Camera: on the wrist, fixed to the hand. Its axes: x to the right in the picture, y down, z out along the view.
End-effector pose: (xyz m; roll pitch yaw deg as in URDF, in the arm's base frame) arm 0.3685 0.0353 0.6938 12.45 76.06 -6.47
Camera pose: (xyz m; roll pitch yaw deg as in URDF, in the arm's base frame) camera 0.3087 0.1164 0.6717 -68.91 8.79 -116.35
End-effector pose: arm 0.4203 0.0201 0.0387 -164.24 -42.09 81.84
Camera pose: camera 0.4915 -0.0321 0.0921 144.12 -20.72 -174.00
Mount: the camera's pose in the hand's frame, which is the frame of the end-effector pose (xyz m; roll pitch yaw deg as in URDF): 0.0049 0.0566 -0.0861 8.57 8.86 -86.09
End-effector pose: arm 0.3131 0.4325 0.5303 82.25 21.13 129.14
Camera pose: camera 0.2280 0.3898 0.5700 -85.58 72.70 -54.65
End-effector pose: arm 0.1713 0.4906 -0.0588 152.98 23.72 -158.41
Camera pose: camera 0.1247 0.4843 0.0330 -148.32 18.15 -64.59
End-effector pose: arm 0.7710 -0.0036 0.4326 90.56 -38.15 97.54
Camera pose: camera 0.6903 -0.0462 0.4808 108.89 47.08 111.45
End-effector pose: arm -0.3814 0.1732 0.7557 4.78 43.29 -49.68
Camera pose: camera -0.3666 0.2540 0.6933 -35.59 12.57 -146.30
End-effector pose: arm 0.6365 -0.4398 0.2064 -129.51 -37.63 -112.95
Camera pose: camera 0.5433 -0.3972 0.2182 133.58 -46.14 19.86
